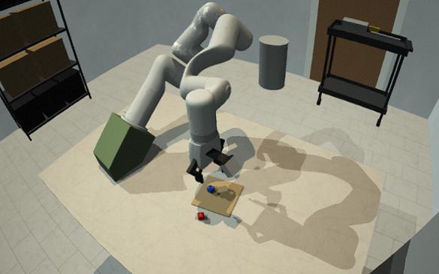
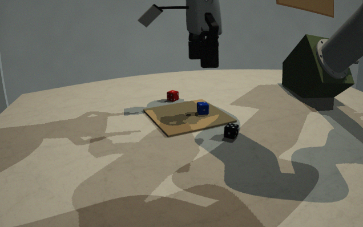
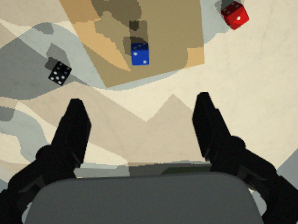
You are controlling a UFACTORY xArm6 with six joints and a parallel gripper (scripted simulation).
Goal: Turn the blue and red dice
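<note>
Now: hand 50 mm short of the red die, 100 mm to the left of it and 110 mm above it. From my hand the other things lie so: blue die: 100 mm below; then tan mat: 30 mm ahead, 110 mm below; then black die: 30 mm behind, 100 mm to the left, 110 mm below.
</note>
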